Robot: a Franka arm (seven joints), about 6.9 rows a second.
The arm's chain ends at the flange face. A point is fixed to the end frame.
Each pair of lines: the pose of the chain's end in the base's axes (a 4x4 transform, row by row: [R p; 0 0 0 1], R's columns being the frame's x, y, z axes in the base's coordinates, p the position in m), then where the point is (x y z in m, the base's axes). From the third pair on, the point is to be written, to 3 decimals.
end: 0.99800 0.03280 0.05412 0.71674; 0.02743 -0.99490 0.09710 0.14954; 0.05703 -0.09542 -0.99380 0.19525; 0 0 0 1
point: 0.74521 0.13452 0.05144
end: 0.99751 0.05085 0.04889 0.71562; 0.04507 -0.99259 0.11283 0.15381; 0.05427 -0.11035 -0.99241 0.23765; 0 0 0 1
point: 0.74387 0.14146 0.09354
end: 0.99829 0.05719 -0.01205 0.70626; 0.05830 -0.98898 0.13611 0.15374; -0.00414 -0.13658 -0.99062 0.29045; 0 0 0 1
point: 0.726 0.145 0.145
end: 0.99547 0.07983 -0.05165 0.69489; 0.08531 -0.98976 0.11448 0.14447; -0.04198 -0.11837 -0.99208 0.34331; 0 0 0 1
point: 0.710 0.133 0.197
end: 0.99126 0.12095 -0.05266 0.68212; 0.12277 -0.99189 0.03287 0.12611; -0.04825 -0.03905 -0.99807 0.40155; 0 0 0 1
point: 0.698 0.104 0.257
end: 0.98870 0.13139 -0.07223 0.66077; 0.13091 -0.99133 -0.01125 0.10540; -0.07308 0.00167 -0.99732 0.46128; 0 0 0 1
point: 0.674 0.077 0.317
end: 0.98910 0.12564 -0.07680 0.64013; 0.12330 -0.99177 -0.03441 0.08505; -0.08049 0.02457 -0.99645 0.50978; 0 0 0 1
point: 0.652 0.053 0.366
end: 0.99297 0.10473 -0.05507 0.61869; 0.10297 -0.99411 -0.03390 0.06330; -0.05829 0.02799 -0.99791 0.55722; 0 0 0 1
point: 0.634 0.031 0.414
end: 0.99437 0.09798 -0.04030 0.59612; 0.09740 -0.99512 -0.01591 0.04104; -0.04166 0.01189 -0.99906 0.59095; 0 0 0 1
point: 0.613 0.011 0.448
